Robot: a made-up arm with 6 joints. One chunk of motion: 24 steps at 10 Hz.
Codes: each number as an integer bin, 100 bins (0 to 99) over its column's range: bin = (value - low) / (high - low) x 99, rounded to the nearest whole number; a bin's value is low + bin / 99 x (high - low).
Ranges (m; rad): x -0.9..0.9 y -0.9..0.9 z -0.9..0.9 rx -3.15..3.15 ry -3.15..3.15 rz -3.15..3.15
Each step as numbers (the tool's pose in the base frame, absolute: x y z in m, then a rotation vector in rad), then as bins.
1 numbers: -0.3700 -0.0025 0.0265 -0.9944 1.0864 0.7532
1 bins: 29 49 51 34 67 61
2 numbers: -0.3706 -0.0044 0.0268 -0.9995 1.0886 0.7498
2 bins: 29 49 51 34 67 61
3 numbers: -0.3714 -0.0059 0.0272 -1.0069 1.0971 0.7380
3 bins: 29 49 51 34 67 61
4 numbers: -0.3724 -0.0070 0.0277 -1.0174 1.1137 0.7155
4 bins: 29 49 51 34 67 61
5 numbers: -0.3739 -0.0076 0.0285 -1.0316 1.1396 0.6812
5 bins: 29 49 51 33 67 60
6 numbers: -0.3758 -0.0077 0.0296 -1.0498 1.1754 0.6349
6 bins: 29 49 51 33 68 59
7 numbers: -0.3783 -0.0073 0.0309 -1.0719 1.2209 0.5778
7 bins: 29 49 51 33 69 59
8 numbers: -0.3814 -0.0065 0.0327 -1.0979 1.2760 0.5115
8 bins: 29 49 51 32 70 58
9 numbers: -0.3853 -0.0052 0.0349 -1.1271 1.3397 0.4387
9 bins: 28 49 51 32 71 56
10 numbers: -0.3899 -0.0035 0.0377 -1.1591 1.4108 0.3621
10 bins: 28 49 52 31 72 55
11 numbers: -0.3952 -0.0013 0.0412 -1.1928 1.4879 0.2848
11 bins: 28 49 52 31 73 54
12 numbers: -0.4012 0.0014 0.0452 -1.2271 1.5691 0.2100
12 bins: 27 50 52 30 74 53
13 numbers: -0.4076 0.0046 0.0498 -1.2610 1.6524 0.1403
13 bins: 27 50 52 30 75 52
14 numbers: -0.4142 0.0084 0.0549 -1.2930 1.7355 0.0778
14 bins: 27 50 53 29 77 51
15 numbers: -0.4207 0.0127 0.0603 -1.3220 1.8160 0.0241
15 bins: 26 50 53 29 78 50
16 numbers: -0.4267 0.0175 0.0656 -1.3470 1.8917 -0.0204
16 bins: 26 50 53 28 79 49
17 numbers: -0.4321 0.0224 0.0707 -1.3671 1.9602 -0.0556
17 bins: 26 51 53 28 80 49
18 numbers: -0.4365 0.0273 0.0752 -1.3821 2.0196 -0.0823
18 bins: 25 51 54 28 81 48
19 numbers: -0.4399 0.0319 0.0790 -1.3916 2.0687 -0.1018
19 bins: 25 51 54 28 82 48
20 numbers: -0.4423 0.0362 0.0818 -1.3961 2.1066 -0.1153
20 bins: 25 51 54 28 83 48
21 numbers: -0.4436 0.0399 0.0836 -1.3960 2.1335 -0.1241
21 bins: 25 52 54 28 83 48
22 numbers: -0.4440 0.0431 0.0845 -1.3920 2.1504 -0.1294
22 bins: 25 52 54 28 83 47
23 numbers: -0.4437 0.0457 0.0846 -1.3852 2.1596 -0.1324
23 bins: 25 52 54 28 83 47
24 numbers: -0.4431 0.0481 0.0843 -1.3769 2.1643 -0.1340
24 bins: 25 52 54 28 84 47
